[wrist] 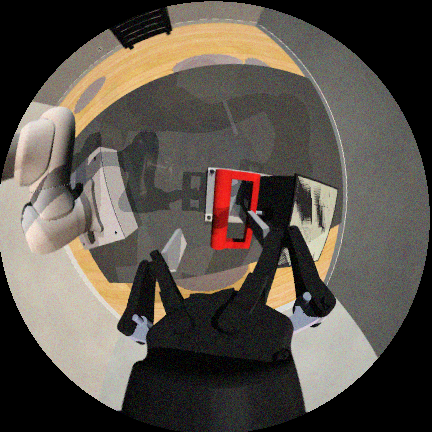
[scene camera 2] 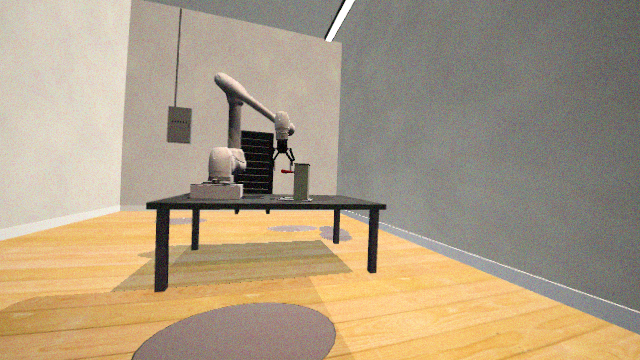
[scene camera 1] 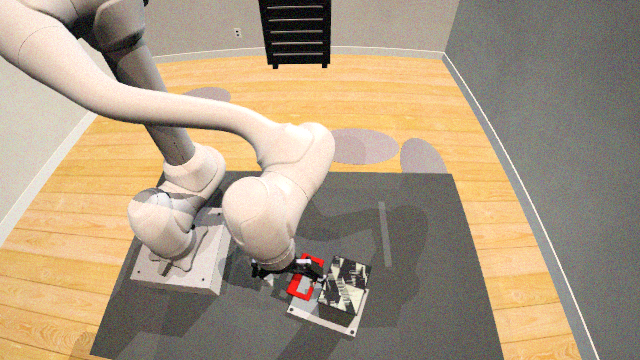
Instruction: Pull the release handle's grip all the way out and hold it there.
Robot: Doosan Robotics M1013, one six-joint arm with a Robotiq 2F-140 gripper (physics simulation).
Labels:
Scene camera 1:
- my gripper: 292, 282
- pale base plate: 307, 310

